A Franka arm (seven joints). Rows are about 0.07 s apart.
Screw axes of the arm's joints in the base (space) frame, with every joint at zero. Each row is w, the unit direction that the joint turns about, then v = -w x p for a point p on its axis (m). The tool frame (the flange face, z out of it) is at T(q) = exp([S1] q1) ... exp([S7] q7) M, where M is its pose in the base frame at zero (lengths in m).
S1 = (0, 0, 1, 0, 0, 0)
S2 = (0, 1, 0, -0.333, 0, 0)
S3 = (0, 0, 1, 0, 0, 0)
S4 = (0, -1, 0, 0.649, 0, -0.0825)
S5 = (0, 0, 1, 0, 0, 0)
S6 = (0, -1, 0, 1.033, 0, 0)
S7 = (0, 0, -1, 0, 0.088, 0)
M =
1 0 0 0.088
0 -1 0 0
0 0 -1 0.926
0 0 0 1
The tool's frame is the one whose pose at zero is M.
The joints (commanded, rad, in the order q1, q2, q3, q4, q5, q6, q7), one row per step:
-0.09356 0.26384 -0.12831 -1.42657 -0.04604 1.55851 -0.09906
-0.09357 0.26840 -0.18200 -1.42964 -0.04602 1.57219 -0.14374
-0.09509 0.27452 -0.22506 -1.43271 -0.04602 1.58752 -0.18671
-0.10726 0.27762 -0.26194 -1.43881 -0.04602 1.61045 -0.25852
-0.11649 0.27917 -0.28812 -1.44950 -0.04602 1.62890 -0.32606
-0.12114 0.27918 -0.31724 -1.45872 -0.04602 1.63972 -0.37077
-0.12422 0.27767 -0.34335 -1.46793 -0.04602 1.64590 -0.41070
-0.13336 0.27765 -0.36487 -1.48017 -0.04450 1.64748 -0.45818
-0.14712 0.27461 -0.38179 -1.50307 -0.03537 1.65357 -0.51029
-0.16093 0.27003 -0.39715 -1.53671 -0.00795 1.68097 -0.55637
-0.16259 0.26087 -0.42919 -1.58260 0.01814 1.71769 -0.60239
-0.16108 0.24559 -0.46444 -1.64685 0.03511 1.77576 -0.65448
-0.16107 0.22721 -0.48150 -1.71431 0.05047 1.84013 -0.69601
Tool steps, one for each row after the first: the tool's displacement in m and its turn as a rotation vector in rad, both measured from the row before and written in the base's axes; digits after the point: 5 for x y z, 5 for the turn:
-0.00515 -0.02909 -0.00197 -0.00972 -0.00202 -0.00660
-0.00458 -0.02419 -0.00272 -0.00828 -0.00186 0.00082
-0.00671 -0.02729 -0.00162 -0.00532 -0.00665 0.02546
-0.00621 -0.01962 -0.00341 -0.00088 0.00042 0.03377
-0.00745 -0.01795 -0.00211 -0.00269 0.00320 0.01215
-0.00768 -0.01511 -0.00159 -0.00063 0.00553 0.01125
-0.00911 -0.01577 -0.00445 0.00704 0.01350 0.01580
-0.01063 -0.01519 -0.00759 0.01887 0.01172 0.01826
-0.00922 -0.01344 -0.01036 0.02842 -0.01018 0.01134
-0.01258 -0.01480 -0.01161 0.02268 -0.01269 0.00583
-0.01556 -0.01535 -0.01473 0.01165 -0.01735 0.01235
-0.01176 -0.00718 -0.01517 0.00999 -0.02343 0.01697

